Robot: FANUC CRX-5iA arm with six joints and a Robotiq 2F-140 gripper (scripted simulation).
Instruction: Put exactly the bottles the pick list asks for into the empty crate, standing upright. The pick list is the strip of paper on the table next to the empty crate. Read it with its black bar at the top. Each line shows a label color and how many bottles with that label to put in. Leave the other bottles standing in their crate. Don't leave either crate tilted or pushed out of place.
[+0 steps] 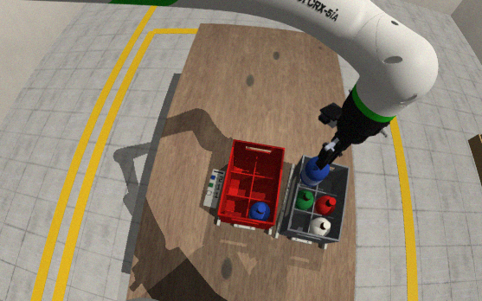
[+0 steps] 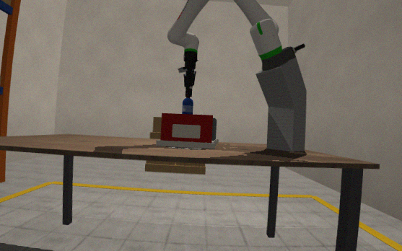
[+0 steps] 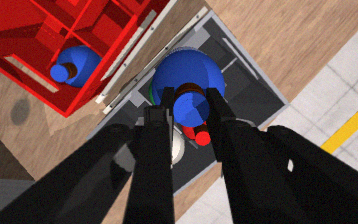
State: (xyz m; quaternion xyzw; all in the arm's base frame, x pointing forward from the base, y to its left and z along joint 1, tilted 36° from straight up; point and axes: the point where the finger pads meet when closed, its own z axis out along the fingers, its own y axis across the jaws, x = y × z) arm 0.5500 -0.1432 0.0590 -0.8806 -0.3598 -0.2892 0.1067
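Now: the blue-label bottle 8 cm below my hand. From my hand the other things lie so: grey crate: 27 cm below, 6 cm to the right, 5 cm behind; green-label bottle: 26 cm below, 5 cm behind, 2 cm to the right; red-label bottle: 26 cm below, 11 cm to the right, 4 cm behind.
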